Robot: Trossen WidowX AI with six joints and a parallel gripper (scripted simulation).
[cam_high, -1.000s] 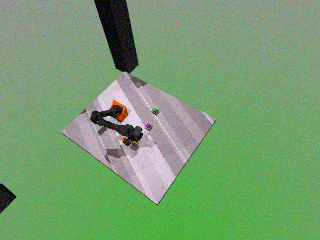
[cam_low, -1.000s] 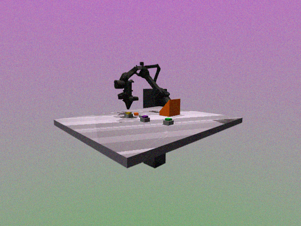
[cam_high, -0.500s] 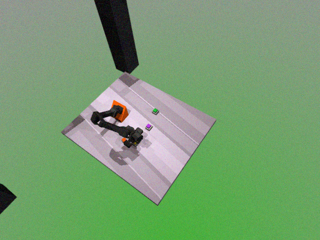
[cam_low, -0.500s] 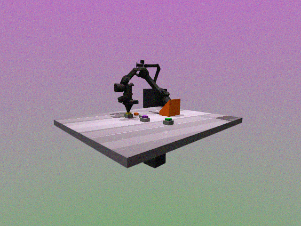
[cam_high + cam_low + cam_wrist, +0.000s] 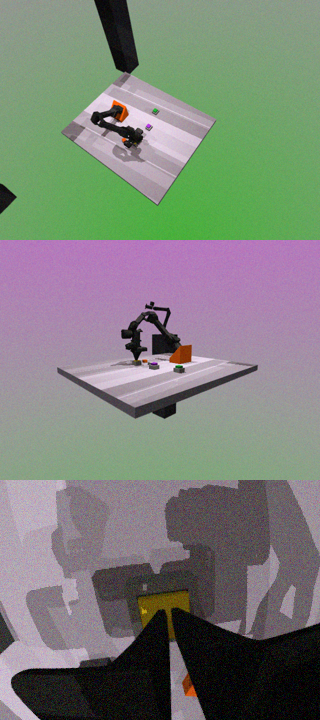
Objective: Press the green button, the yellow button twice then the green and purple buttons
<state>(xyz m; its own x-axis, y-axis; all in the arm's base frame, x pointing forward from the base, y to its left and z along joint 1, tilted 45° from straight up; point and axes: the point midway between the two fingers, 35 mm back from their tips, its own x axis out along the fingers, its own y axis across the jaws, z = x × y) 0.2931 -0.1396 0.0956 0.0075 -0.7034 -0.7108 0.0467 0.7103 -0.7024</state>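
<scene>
Right now my gripper tip is 10 mm above the yellow button. From my gripper tip the other things lie so: purple button (190 mm to the left); small orange block (110 mm behind, 30 mm to the right, 20 mm below); green button (360 mm to the left, 40 mm behind).
</scene>
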